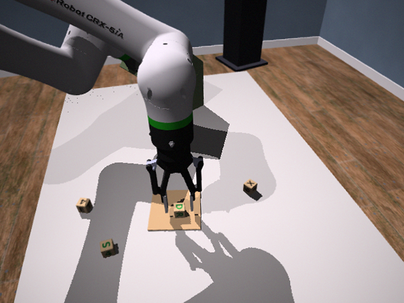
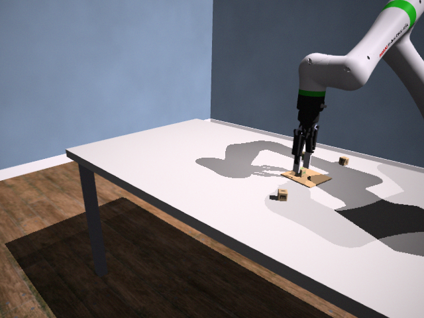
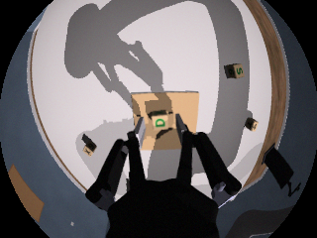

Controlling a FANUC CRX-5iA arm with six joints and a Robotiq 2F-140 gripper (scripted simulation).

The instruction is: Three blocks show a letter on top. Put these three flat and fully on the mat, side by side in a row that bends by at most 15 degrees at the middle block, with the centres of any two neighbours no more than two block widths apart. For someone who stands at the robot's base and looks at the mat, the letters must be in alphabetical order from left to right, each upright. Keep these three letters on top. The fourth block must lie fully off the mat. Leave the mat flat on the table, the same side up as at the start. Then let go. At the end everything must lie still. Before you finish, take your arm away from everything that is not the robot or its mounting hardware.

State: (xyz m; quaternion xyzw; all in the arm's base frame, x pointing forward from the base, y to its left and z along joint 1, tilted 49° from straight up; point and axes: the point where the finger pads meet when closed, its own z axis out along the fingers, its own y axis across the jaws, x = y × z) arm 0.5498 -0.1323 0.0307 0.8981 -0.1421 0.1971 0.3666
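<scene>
My hand is 20 mm past the mat and 50 mm above it.
</scene>
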